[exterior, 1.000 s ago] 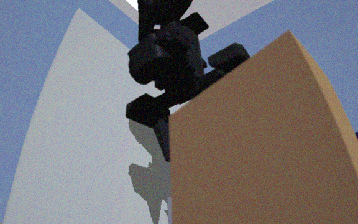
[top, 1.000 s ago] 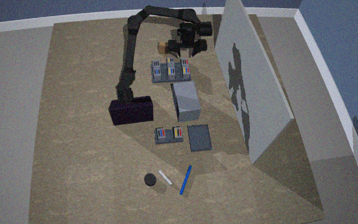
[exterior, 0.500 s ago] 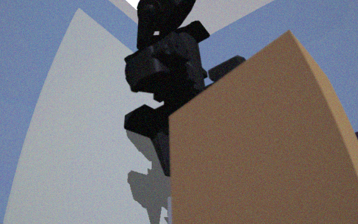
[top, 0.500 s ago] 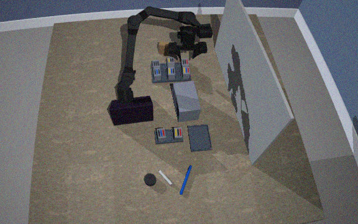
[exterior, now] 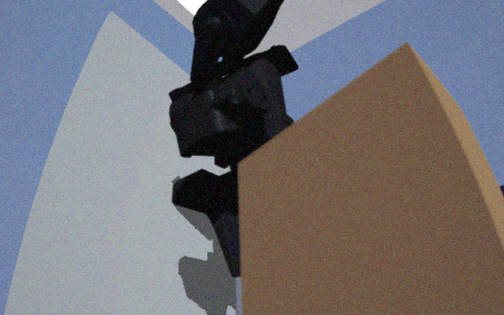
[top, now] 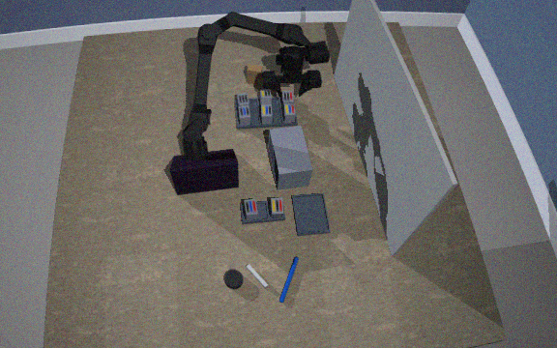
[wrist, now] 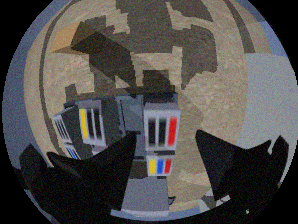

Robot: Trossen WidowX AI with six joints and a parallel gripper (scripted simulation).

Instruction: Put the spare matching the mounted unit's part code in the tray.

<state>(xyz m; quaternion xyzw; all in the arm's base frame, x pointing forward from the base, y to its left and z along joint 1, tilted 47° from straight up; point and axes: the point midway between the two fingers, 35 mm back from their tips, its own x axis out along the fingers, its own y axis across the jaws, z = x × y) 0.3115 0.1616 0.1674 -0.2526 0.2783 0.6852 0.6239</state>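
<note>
Now: gripper tip 10 mm above the grey spare. Also, from my gripper tip: grey mounted unit (30 mm behind, 230 mm to the right); tan block (110 mm behind, 120 mm to the left, 20 mm below); tall grey panel (220 mm ahead, 210 mm to the right, 170 mm above).
</note>
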